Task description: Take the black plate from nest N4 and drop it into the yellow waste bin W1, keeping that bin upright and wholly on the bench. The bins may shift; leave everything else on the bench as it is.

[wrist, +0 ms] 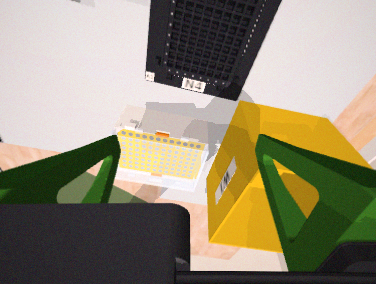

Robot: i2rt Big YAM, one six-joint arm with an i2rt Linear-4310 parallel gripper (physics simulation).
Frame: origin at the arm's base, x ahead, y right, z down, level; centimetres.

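Seen in the pictures: gripper, fingertip midpoint: [187, 142].
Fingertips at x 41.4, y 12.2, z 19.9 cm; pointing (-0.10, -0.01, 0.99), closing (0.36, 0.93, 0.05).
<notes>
Pixels of each thing's top centre, then the offset from my fingertips to it. "*": a spot on its surface instead.
- black plate at its top centre: [212, 18] dx +5.8, dy -0.3, dz +11.3 cm
- black nest N4 at a spot on its surface: [161, 62] * dx +0.0, dy -3.8, dz +12.0 cm
- yellow waste bin W1 at its top centre: [279, 221] dx -9.3, dy +15.3, dz +1.9 cm
The black plate [212, 40] with its grid of wells sits in the black nest N4 [160, 62] at the top of the wrist view, cut off by the top edge. The nest carries the label N4 on its near side and a small corner label on its left. The yellow waste bin W1 [227, 150] stands at the right, partly behind the right finger, and shows its W1 label. My gripper [187, 142] is open and empty, with its green fingers wide apart. In the view its fingertips lie below the nest, on either side of the tip box and the bin's left part.
A clear box with a yellow, perforated top [160, 155] and orange clips stands left of the bin, seen between the fingers. Pale bench surface surrounds the nest, and wood-coloured floor shows at the left, right and lower middle. Grey shadows fall between nest, box and bin.
</notes>
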